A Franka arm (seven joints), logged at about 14 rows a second.
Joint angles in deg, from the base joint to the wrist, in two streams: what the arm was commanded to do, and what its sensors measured. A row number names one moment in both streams.
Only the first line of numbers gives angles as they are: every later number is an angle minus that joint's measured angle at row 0.
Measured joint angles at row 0:
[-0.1 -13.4 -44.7 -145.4 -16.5 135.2 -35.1]
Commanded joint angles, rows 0 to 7:
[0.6 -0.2 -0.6 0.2 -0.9 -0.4 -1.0]
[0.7 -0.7 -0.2 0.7 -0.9 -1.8 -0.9]
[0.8 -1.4 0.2 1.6 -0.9 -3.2 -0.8]
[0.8 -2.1 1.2 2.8 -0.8 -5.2 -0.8]
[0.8 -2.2 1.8 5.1 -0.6 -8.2 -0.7]
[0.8 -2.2 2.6 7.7 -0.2 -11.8 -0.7]
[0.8 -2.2 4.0 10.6 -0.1 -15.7 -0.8]
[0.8 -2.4 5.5 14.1 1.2 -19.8 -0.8]
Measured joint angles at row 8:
[0.5 -1.0 3.3 7.7 0.1 -12.3 -0.1]
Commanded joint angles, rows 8 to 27:
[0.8 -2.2 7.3 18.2 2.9 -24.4 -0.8]
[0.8 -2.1 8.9 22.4 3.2 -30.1 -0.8]
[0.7 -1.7 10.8 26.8 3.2 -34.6 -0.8]
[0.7 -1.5 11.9 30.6 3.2 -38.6 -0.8]
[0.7 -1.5 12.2 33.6 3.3 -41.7 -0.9]
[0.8 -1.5 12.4 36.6 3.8 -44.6 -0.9]
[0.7 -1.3 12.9 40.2 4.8 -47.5 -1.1]
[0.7 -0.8 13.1 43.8 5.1 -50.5 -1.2]
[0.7 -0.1 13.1 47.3 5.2 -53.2 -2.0]
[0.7 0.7 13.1 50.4 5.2 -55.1 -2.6]
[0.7 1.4 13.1 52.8 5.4 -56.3 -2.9]
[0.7 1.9 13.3 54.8 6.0 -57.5 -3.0]
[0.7 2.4 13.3 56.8 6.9 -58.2 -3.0]
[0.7 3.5 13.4 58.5 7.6 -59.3 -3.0]
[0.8 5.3 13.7 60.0 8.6 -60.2 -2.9]
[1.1 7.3 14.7 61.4 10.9 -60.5 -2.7]
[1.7 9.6 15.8 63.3 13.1 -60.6 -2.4]
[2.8 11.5 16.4 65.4 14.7 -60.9 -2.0]
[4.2 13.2 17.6 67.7 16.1 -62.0 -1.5]
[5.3 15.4 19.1 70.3 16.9 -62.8 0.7]
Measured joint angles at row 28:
[3.7 9.4 17.5 61.7 14.3 -59.0 -0.8]
